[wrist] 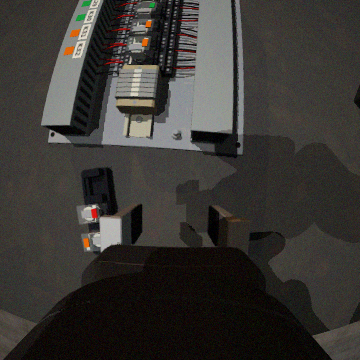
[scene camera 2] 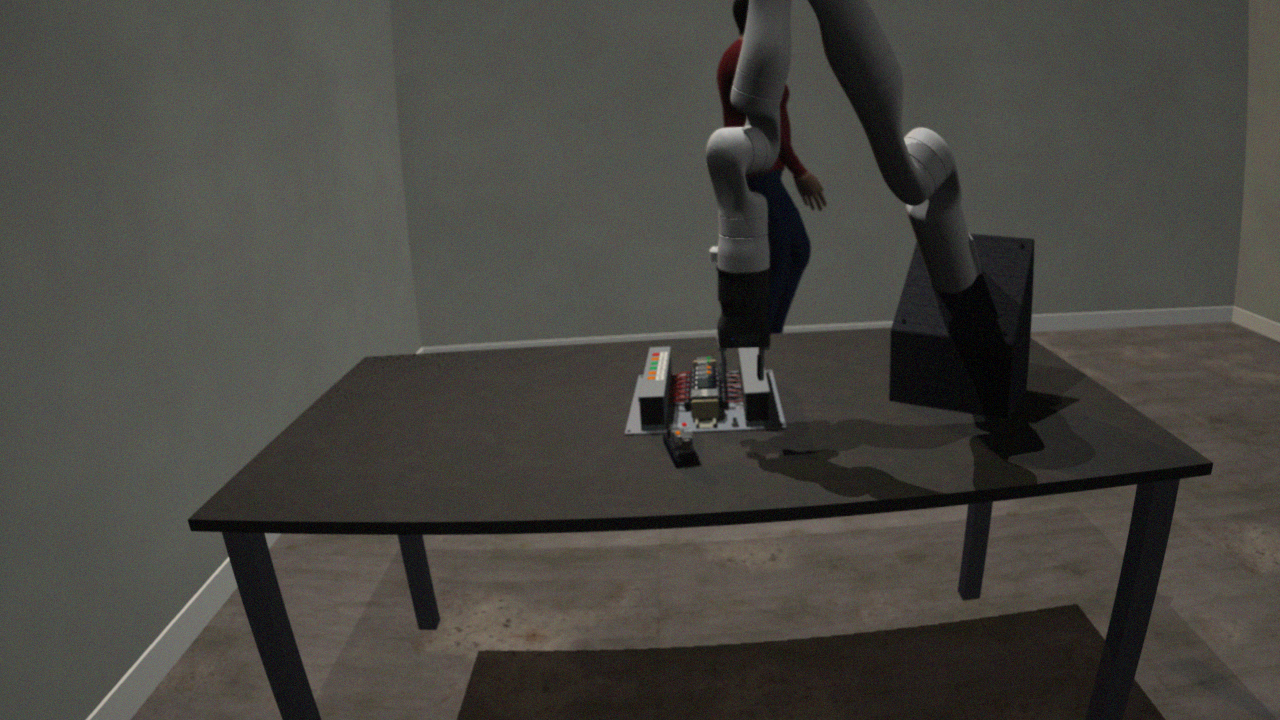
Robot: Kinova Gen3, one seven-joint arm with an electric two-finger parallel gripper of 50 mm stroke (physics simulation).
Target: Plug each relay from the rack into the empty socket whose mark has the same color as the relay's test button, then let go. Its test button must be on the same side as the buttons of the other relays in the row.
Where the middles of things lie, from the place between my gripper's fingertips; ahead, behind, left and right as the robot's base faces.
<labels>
I see the black rack [wrist: 96, 185] 100 mm below my hand, 100 mm ahead of it and 20 mm to the left of it. From my hand the other things lie so: socket board [scene camera 2: 676, 414] (230 mm to the right, 110 mm below, 70 mm ahead).
</labels>
